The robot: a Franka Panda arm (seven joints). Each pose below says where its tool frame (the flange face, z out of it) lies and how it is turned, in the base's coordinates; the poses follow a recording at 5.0 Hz.
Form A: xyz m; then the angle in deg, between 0 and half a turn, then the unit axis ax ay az.
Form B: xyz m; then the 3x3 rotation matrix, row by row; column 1 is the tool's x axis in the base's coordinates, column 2 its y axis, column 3 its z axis. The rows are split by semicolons. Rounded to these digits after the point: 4 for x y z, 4 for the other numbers.
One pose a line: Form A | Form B
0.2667, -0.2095, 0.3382, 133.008, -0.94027, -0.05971, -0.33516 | 0.2667, -0.2095, 0.3382; 0.8050, 0.3395, 0.4864; -0.1506, -0.6761, 0.7212; 0.5738, -0.6539, -0.4931
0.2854, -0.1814, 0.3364, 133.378, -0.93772, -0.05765, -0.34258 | 0.2854, -0.1814, 0.3364; 0.7964, 0.3402, 0.5000; -0.1578, -0.6812, 0.7149; 0.5838, -0.6483, -0.4888
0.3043, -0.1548, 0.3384, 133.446, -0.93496, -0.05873, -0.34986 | 0.3043, -0.1548, 0.3384; 0.7876, 0.3467, 0.5094; -0.1613, -0.6818, 0.7135; 0.5947, -0.6441, -0.4811
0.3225, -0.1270, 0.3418, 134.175, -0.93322, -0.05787, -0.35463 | 0.3225, -0.1270, 0.3418; 0.7809, 0.3460, 0.5201; -0.1627, -0.6912, 0.7041; 0.6031, -0.6345, -0.4835
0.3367, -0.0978, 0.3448, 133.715, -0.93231, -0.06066, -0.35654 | 0.3367, -0.0978, 0.3448; 0.7788, 0.3533, 0.5183; -0.1621, -0.6848, 0.7104; 0.6060, -0.6373, -0.4761
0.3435, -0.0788, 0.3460, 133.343, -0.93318, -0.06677, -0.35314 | 0.3435, -0.0788, 0.3460; 0.7822, 0.3619, 0.5072; -0.1517, -0.6788, 0.7184; 0.6043, -0.6389, -0.4761
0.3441, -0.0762, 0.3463, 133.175, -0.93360, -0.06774, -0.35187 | 0.3441, -0.0762, 0.3463; 0.7837, 0.3631, 0.5039; -0.1501, -0.6765, 0.7210; 0.6027, -0.6407, -0.4757
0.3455, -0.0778, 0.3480, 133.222, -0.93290, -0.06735, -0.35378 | 0.3455, -0.0778, 0.3480; 0.7815, 0.3637, 0.5070; -0.1519, -0.6772, 0.7200; 0.6051, -0.6397, -0.4740
